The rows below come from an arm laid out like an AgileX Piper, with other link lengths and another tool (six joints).
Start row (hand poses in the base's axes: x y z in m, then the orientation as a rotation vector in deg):
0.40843 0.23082 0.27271 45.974 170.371 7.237
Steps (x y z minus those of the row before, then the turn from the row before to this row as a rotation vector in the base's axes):
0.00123 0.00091 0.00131 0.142 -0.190 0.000
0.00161 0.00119 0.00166 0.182 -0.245 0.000
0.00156 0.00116 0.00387 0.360 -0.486 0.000
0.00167 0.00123 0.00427 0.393 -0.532 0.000
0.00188 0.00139 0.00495 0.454 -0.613 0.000
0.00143 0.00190 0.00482 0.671 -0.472 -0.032
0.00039 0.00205 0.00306 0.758 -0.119 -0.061
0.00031 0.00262 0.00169 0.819 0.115 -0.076
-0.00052 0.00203 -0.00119 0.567 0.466 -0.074
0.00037 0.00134 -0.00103 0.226 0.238 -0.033
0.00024 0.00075 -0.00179 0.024 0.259 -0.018
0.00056 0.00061 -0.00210 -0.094 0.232 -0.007
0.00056 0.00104 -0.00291 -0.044 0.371 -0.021
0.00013 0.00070 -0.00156 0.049 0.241 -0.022
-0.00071 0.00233 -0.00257 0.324 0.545 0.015
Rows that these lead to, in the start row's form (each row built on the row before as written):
0.40966 0.23173 0.27402 45.932 170.218 7.518
0.41127 0.23292 0.27568 45.878 170.020 7.878
0.41283 0.23408 0.27955 45.769 169.626 8.589
0.41450 0.23531 0.28382 45.649 169.191 9.362
0.41638 0.23670 0.28877 45.510 168.686 10.250
0.41781 0.23860 0.29359 45.490 168.324 11.406
0.41820 0.24065 0.29665 45.639 168.283 12.567
0.41851 0.24327 0.29834 45.897 168.453 13.742
0.41799 0.24530 0.29715 46.244 168.916 14.429
0.41836 0.24664 0.29612 46.406 169.146 14.687
0.41860 0.24739 0.29433 46.530 169.380 14.637
0.41916 0.24800 0.29223 46.615 169.581 14.419
0.41972 0.24904 0.28932 46.777 169.910 14.228
0.41985 0.24974 0.28776 46.903 170.129 14.220
0.41914 0.25207 0.28519 47.117 170.680 14.526

